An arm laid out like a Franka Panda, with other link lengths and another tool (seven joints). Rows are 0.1 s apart.
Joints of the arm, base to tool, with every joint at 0 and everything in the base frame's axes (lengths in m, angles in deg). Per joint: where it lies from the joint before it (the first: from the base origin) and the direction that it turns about. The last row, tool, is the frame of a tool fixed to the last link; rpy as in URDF.
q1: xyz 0 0 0.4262 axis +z
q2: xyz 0 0 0 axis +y
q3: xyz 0 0 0.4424 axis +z
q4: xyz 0.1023 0 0 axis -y
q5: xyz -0.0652 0 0.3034 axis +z
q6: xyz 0 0 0 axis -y
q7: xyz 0.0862 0 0 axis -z
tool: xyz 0.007 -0.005 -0.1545 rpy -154 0 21.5
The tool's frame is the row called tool.
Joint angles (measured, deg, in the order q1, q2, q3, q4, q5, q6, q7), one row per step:
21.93 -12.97 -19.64 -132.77 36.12 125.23 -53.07
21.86 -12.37 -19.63 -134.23 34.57 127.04 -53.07
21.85 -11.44 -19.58 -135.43 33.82 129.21 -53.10
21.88 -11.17 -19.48 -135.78 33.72 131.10 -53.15
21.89 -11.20 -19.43 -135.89 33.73 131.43 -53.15
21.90 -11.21 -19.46 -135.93 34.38 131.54 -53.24
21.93 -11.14 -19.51 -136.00 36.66 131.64 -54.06
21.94 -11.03 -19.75 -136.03 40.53 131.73 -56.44
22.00 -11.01 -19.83 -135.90 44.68 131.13 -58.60
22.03 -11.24 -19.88 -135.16 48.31 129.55 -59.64
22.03 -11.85 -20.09 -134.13 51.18 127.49 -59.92
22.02 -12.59 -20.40 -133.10 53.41 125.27 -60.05
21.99 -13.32 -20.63 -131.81 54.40 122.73 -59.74
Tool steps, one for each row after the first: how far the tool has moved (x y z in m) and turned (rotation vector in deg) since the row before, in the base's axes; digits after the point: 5 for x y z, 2 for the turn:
-0.00017 -0.00357 -0.01330 -2.09 0.46 -0.14
0.00267 -0.00233 -0.01249 -1.63 0.23 -0.58
0.00355 -0.00176 -0.00178 -0.75 -0.98 -0.71
0.00012 -0.00009 -0.00007 -0.09 -0.19 -0.11
0.00025 0.00014 0.00026 0.49 -0.05 -0.37
0.00084 0.00148 0.00036 1.67 -0.18 -0.69
0.00190 0.00106 0.00132 2.69 -0.89 -0.54
0.00091 0.00390 0.00269 3.18 -0.60 -0.35
0.00068 0.00507 0.00782 3.49 -0.27 -0.35
-0.00049 0.00358 0.01216 3.45 -0.28 -0.27
-0.00166 0.00248 0.01303 3.12 -0.34 0.10
-0.00238 0.00268 0.01390 2.27 -0.26 0.83

